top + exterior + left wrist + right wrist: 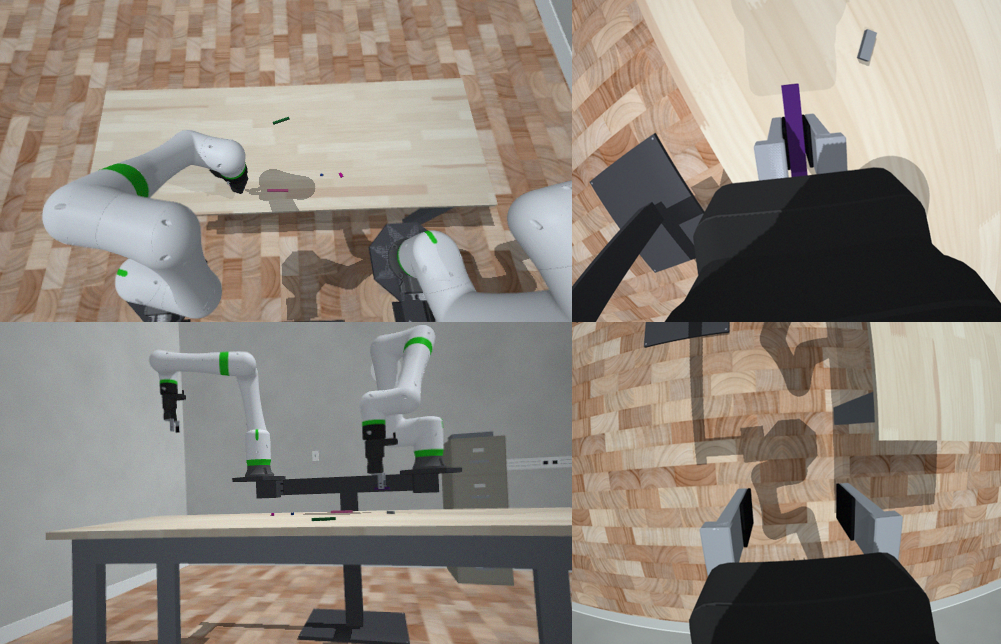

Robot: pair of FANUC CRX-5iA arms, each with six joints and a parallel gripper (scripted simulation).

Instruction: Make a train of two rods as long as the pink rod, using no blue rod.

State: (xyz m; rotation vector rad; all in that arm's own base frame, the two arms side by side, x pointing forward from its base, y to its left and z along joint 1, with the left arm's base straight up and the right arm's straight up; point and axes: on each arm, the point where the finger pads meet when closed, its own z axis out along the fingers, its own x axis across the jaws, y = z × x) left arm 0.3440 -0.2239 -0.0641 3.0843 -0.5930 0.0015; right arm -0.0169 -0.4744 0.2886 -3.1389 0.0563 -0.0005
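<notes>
Right now my left hand is 11 cm above the grey rod, 10 cm short of it and 2 cm to the right of it. From my left hand the other things lie so: purple rod 2 cm below; then pink rod 17 cm to the right, 11 cm below; then blue rod 36 cm to the right, 11 cm below, 6 cm ahead.
</notes>
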